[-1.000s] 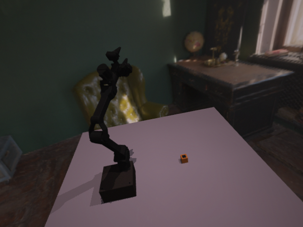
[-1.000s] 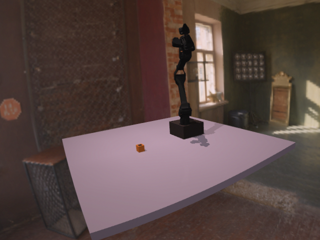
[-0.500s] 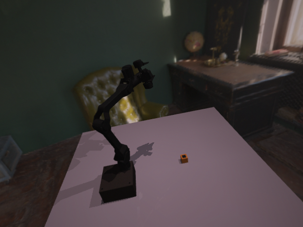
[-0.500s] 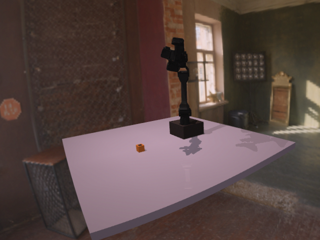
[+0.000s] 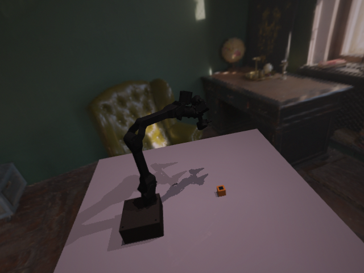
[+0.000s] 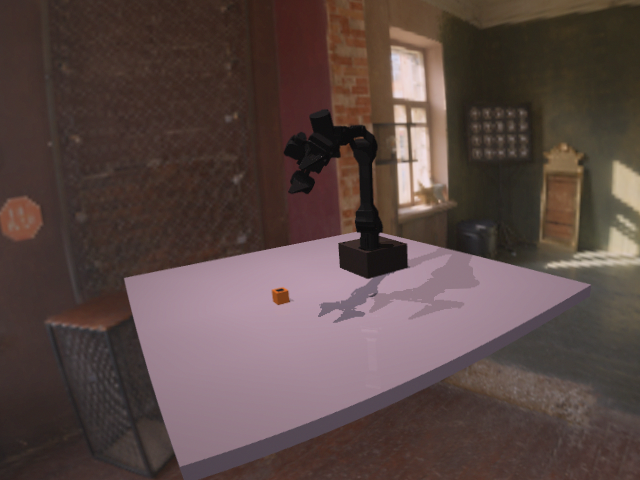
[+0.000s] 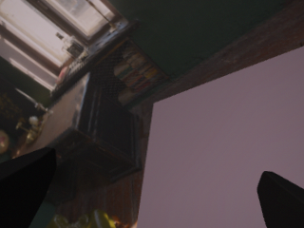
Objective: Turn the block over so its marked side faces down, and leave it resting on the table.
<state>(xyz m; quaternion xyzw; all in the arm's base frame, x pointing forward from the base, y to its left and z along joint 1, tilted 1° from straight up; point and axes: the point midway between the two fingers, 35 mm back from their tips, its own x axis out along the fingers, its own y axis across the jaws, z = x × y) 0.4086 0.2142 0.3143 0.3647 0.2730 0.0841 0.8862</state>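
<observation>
Now: gripper tip 37 cm above the block, 22 cm to the left of it and 4 cm past it.
</observation>
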